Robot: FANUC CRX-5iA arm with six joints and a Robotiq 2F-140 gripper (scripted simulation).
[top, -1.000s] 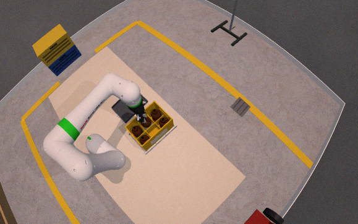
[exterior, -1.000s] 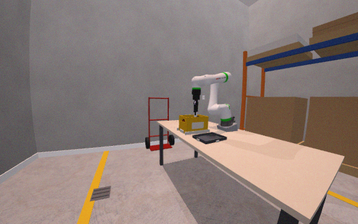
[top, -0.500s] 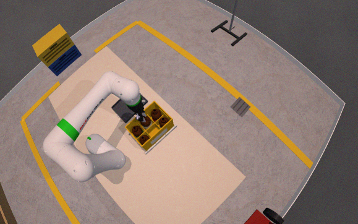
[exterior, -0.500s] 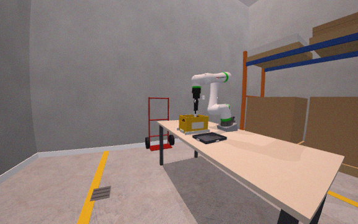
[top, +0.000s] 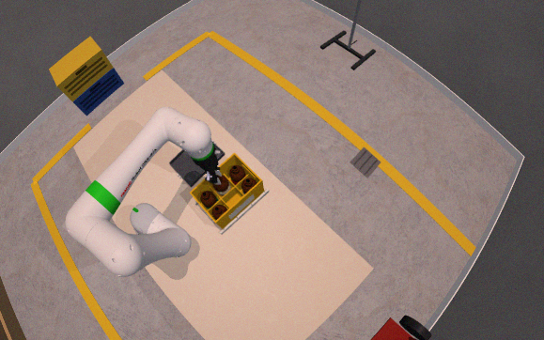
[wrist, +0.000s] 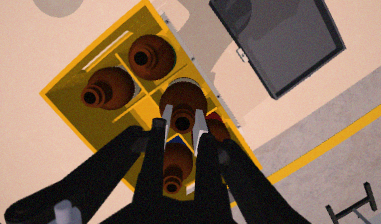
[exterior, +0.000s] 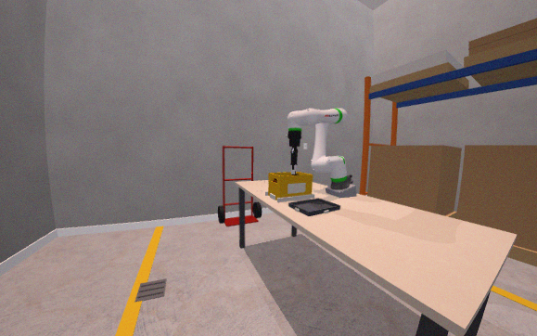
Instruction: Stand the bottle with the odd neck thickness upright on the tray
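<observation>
Right now my hand is 9 cm above the brown bottle. From my hand the other things lie so: yellow crate (1 cm behind, 4 cm to the right, 13 cm below); then dark tray (3 cm ahead, 24 cm to the left, 20 cm below).
</observation>
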